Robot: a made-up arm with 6 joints. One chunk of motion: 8 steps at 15 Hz.
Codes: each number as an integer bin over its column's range. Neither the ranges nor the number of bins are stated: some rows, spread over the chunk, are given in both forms.
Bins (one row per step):
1: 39 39 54 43 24 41
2: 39 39 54 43 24 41
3: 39 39 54 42 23 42
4: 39 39 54 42 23 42
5: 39 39 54 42 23 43
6: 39 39 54 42 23 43
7: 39 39 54 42 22 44
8: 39 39 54 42 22 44
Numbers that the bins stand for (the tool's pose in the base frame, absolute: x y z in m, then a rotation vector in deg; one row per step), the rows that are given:
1: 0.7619 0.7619 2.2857 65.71 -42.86 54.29
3: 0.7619 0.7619 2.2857 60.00 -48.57 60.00
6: 0.7619 0.7619 2.2857 60.00 -48.57 65.71
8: 0.7619 0.7619 2.2857 60.00 -54.29 71.43
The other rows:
2: 0.7619 0.7619 2.2857 65.71 -42.86 54.29
4: 0.7619 0.7619 2.2857 60.00 -48.57 60.00
5: 0.7619 0.7619 2.2857 60.00 -48.57 65.71
7: 0.7619 0.7619 2.2857 60.00 -54.29 71.43

